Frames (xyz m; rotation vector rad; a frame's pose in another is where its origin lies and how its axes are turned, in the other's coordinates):
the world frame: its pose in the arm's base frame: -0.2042 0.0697 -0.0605 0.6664 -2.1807 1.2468
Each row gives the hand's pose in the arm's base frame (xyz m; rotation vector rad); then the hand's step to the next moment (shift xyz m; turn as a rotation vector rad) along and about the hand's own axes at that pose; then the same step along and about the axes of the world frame.
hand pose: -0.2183 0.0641 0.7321 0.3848 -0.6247 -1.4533
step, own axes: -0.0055 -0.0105 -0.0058 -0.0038 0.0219 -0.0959
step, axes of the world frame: -0.0047 0.0120 0.0028 -0.0961 -0.0131 0.0169
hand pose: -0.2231 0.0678 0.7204 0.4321 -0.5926 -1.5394
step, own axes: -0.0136 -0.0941 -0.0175 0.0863 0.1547 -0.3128
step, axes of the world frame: -0.0029 0.0905 0.0339 -0.3038 -0.1619 0.1037
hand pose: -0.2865 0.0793 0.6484 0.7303 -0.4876 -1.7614
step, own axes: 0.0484 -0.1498 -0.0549 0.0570 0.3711 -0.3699
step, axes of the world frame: -0.0424 0.1409 0.0784 -0.3722 -0.3699 0.0491
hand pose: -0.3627 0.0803 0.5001 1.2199 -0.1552 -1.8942
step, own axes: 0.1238 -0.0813 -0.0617 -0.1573 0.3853 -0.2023
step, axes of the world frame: -0.0889 0.1017 0.0866 -0.1595 -0.4192 -0.1138
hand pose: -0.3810 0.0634 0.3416 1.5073 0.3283 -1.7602
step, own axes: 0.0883 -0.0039 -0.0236 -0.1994 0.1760 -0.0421
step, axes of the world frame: -0.0672 0.0375 0.0495 0.0385 -0.2402 -0.1155
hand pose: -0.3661 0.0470 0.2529 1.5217 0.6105 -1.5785
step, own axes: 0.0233 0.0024 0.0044 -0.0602 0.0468 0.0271
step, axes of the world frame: -0.0138 0.0075 0.0179 0.0392 -0.0706 -0.0055
